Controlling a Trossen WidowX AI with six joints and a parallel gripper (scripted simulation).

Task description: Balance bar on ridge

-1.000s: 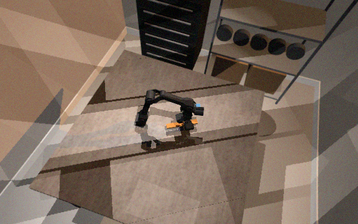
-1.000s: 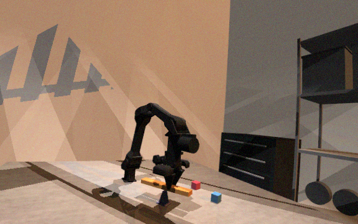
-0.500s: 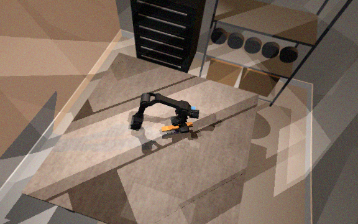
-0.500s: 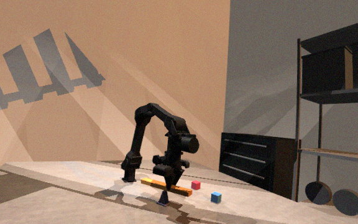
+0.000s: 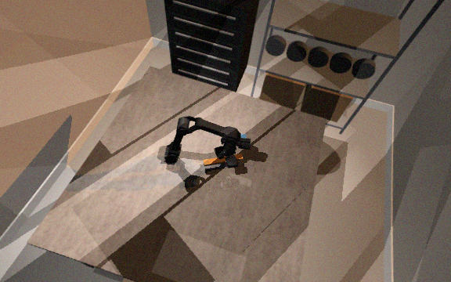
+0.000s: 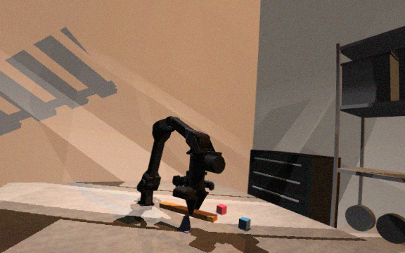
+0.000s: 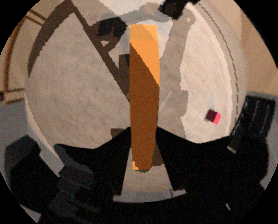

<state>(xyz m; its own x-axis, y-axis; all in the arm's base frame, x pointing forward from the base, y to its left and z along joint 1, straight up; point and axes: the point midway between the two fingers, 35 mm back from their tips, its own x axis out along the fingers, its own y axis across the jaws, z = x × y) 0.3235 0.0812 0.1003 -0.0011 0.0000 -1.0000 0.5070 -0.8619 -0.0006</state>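
Right now my gripper tip is 20 mm past the bar and 10 mm to the left of it. The rest, counted from my gripper tip: blue cube (210 mm to the left, 50 mm below, 40 mm ahead); red cube (210 mm to the left, 120 mm behind, 50 mm below).
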